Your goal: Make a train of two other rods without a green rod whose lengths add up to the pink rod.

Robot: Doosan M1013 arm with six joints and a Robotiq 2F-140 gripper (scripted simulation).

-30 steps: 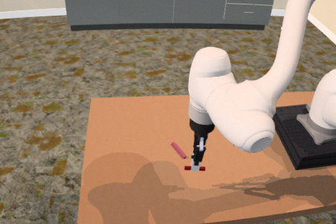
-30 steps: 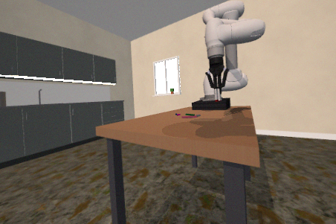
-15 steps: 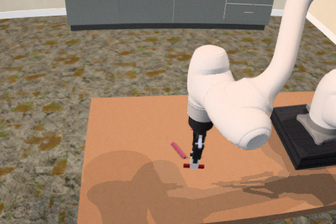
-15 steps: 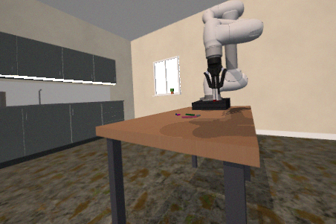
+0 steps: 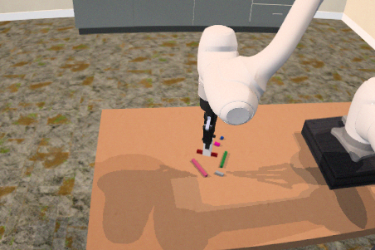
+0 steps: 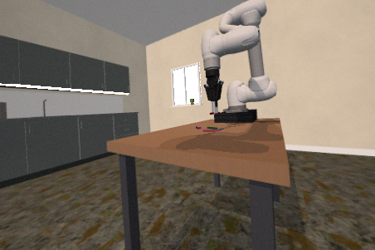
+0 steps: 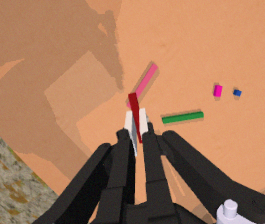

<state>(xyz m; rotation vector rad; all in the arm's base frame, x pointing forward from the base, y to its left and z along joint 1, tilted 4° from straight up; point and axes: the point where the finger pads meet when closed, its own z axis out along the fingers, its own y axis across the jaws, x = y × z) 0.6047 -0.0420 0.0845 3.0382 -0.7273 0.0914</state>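
My hand is 13 cm to the left of the magenta rod, 13 cm above it and 8 cm past it. Also, from my hand: short grey rod (13 cm below, 5 cm behind, 2 cm to the left); red rod (3 cm below); pink rod (13 cm below, 2 cm to the right, 1 cm ahead).
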